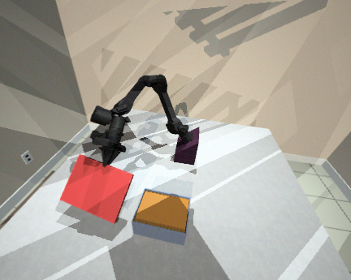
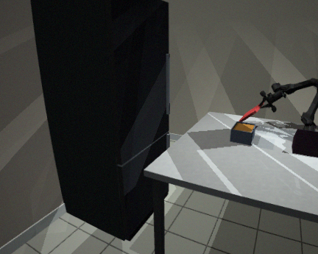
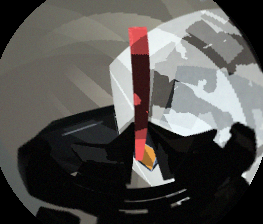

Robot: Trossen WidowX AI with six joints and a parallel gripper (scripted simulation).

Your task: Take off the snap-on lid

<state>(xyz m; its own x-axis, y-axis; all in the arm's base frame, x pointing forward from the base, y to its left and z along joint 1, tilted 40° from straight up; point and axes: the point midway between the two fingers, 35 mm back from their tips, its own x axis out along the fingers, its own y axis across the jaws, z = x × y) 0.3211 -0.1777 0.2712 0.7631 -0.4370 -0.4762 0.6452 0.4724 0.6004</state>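
The lid is 60 mm below my gripper tip, 60 mm ahead of it and 20 mm to the right of it. From my gripper tip the other things lie so: storage box (250 mm to the left, 140 mm below, 70 mm ahead).
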